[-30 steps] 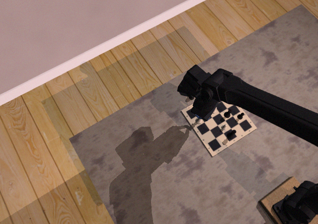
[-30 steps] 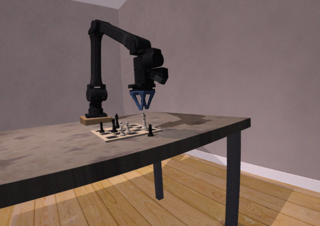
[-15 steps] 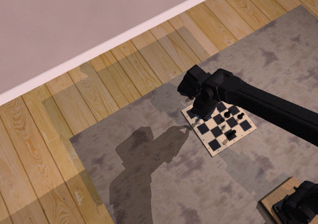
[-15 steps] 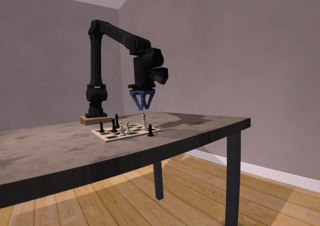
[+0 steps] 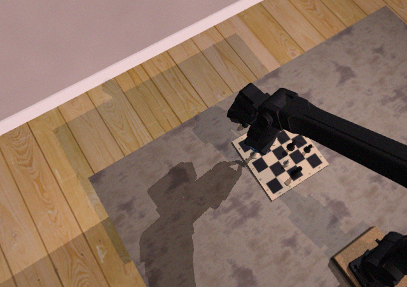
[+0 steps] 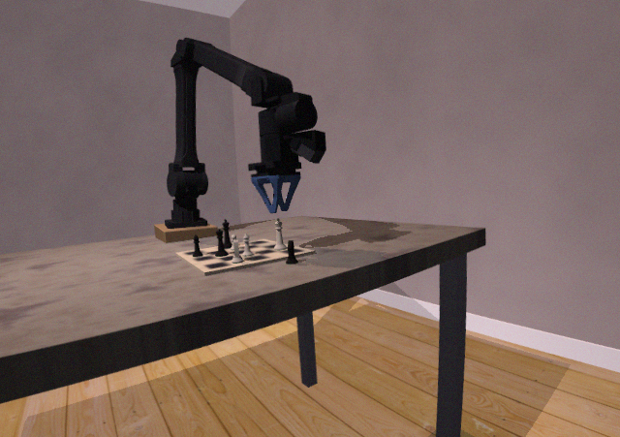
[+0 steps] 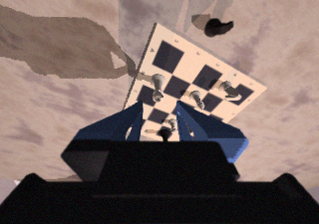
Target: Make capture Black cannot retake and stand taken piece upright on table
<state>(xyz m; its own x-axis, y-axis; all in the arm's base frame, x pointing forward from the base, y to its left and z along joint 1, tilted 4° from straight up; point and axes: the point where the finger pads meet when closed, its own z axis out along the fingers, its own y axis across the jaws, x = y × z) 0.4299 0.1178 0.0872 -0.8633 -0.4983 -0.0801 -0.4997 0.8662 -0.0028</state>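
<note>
Right now the tall white piece is 50 mm below my hand. The rest, counted from my hand: black piece: 30 mm behind, 120 mm to the right, 60 mm below; chessboard: 30 mm behind, 80 mm to the right, 90 mm below.
</note>
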